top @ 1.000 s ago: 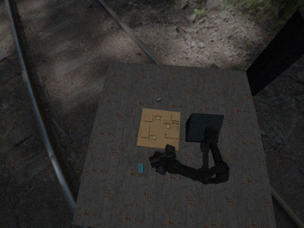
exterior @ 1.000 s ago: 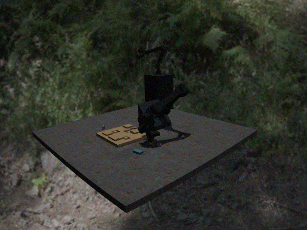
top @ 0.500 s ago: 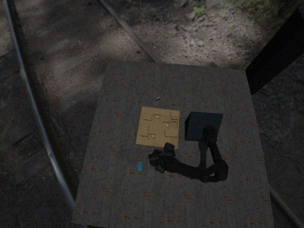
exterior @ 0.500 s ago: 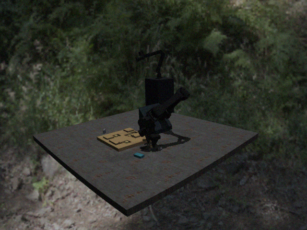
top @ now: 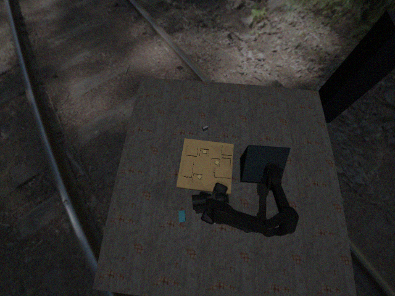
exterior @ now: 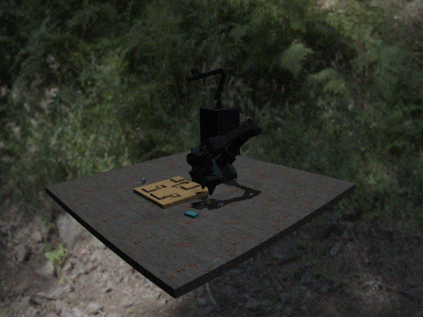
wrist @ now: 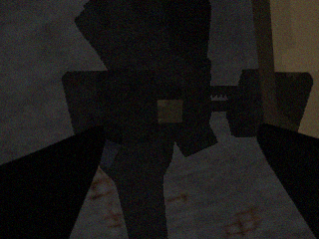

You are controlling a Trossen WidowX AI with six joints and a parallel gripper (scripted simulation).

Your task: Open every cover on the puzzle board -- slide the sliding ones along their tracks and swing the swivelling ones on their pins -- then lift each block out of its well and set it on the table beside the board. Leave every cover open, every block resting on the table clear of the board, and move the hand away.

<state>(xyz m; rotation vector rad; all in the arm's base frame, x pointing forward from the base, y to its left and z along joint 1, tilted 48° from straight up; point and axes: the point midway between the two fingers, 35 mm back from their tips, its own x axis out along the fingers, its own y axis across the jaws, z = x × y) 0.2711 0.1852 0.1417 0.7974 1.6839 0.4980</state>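
Right now the tan puzzle board is 60 mm ahead of my gripper tip, 240 mm to the right of it and 30 mm below it. Round my gripper tip: teal block (150 mm ahead, 80 mm to the left, 50 mm below).
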